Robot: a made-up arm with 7 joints. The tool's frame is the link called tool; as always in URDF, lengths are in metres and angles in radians. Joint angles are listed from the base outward.
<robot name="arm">
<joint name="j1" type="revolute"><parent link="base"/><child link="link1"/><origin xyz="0 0 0.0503" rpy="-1.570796 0 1.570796"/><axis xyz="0 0 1"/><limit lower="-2.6" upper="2.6"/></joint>
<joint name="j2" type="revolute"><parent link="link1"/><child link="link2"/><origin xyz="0.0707 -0.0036 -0.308" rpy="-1.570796 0 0"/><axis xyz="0 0 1"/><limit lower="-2.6" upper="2.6"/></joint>
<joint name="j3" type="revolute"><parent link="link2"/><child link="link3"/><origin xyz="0.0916 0.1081 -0.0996" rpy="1.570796 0 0"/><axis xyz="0 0 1"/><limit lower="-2.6" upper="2.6"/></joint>
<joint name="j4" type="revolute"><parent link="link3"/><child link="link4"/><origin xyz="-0.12 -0.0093 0.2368" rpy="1.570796 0 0"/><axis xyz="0 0 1"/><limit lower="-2.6" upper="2.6"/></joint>
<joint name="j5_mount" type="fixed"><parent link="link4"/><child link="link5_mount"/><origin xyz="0.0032 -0.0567 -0.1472" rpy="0 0 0"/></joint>
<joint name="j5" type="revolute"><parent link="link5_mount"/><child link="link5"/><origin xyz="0.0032 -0.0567 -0.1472" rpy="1.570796 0 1.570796"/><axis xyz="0 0 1"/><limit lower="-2.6" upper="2.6"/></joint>
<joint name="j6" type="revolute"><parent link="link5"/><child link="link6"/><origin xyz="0.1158 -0.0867 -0.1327" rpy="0 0 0"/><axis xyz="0 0 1"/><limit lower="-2.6" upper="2.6"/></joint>
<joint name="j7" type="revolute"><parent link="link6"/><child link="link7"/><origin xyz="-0.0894 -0.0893 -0.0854" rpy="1.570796 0 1.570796"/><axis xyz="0 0 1"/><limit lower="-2.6" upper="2.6"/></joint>
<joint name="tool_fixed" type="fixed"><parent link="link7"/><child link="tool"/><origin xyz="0.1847 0.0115 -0.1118" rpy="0 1.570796 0"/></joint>
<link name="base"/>
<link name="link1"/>
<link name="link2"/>
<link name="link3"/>
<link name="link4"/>
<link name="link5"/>
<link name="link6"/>
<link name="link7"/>
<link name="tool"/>
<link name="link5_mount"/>
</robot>
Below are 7 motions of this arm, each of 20 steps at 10 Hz.
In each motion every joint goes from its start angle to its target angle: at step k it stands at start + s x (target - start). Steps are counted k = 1, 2, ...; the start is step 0. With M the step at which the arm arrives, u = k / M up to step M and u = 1 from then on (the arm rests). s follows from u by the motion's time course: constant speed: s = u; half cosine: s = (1 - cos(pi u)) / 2; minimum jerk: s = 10 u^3 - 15 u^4 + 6 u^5.
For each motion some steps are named. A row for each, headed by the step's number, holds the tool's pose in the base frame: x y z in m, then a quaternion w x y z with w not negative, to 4 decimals.
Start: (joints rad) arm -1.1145 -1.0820 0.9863 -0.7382 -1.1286 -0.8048 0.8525
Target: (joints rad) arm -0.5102 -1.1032 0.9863 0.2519 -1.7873 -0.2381 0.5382
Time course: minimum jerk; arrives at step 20
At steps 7, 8, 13, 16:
7: 0.4594 -0.1968 0.0168 0.1880 0.0427 -0.8886 -0.4161
8: 0.4645 -0.1958 0.0342 0.1881 0.0637 -0.9154 -0.3500
13: 0.4824 -0.1556 0.1229 0.1939 0.1785 -0.9642 0.0296
16: 0.4839 -0.1255 0.1495 0.1990 0.2230 -0.9373 0.1791

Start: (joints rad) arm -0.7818 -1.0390 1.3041 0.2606 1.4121 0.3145 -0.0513
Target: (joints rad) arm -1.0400 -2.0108 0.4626 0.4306 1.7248 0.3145 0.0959
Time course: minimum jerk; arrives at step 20
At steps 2, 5, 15, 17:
2: 0.6294 -0.2881 0.1694 0.8321 -0.4313 0.3484 0.0165
5: 0.6550 -0.2442 0.1523 0.8343 -0.4393 0.3260 0.0682
15: 0.6347 0.1568 0.1514 0.7058 -0.5981 0.0315 0.3784
17: 0.6126 0.1865 0.1550 0.6809 -0.6191 -0.0036 0.3913

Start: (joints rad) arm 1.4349 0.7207 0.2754 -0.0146 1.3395 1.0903 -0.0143
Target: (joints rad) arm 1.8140 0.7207 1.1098 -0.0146 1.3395 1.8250 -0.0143
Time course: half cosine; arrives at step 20
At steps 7, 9, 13, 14, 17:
7: -0.1299 -0.0708 0.0851 0.2968 0.1007 0.4194 -0.8520
9: -0.1500 0.0016 0.0813 0.2481 0.1435 0.3643 -0.8861
13: -0.1630 0.1438 0.0253 0.1685 0.2447 0.2305 -0.9266
14: -0.1607 0.1711 0.0050 0.1552 0.2685 0.1982 -0.9298
17: -0.1490 0.2250 -0.0503 0.1313 0.3234 0.1222 -0.9291

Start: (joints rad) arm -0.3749 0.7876 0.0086 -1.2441 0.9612 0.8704 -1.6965
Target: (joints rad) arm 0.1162 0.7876 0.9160 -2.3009 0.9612 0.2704 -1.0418
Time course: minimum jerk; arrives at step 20
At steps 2, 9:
2: -0.0834 0.5481 -0.0634 0.4093 -0.6198 -0.0028 0.6696
9: -0.1033 0.4302 -0.1840 0.1898 -0.5825 0.3089 0.7274

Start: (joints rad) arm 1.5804 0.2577 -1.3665 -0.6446 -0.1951 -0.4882 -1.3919
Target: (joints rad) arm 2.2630 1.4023 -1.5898 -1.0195 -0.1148 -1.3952 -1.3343
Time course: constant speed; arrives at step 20
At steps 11, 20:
11: 0.3092 -0.5503 -0.2698 0.4547 0.1411 -0.8118 0.3382
20: 0.5161 -0.5497 -0.1994 0.1048 0.0159 -0.8723 0.4773

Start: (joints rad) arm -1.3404 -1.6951 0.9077 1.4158 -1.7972 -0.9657 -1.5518
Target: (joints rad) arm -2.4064 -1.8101 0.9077 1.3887 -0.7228 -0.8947 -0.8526
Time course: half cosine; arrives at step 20
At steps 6, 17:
6: 0.4417 -0.0426 0.4129 0.7282 -0.0007 0.0778 -0.6809
17: 0.4349 -0.2844 0.2291 0.3781 0.1013 0.6439 -0.6574

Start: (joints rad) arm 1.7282 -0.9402 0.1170 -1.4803 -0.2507 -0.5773 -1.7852
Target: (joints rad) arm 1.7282 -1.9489 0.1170 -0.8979 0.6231 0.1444 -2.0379
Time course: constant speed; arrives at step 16
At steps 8, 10, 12, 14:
8: 0.6541 -0.2588 0.4929 0.9862 0.0778 0.1411 0.0380
10: 0.6993 -0.2977 0.4421 0.9718 0.0725 0.2085 -0.0829
12: 0.7301 -0.3288 0.3942 0.9415 0.0459 0.2681 -0.1990
14: 0.7519 -0.3496 0.3518 0.8976 -0.0009 0.3178 -0.3056

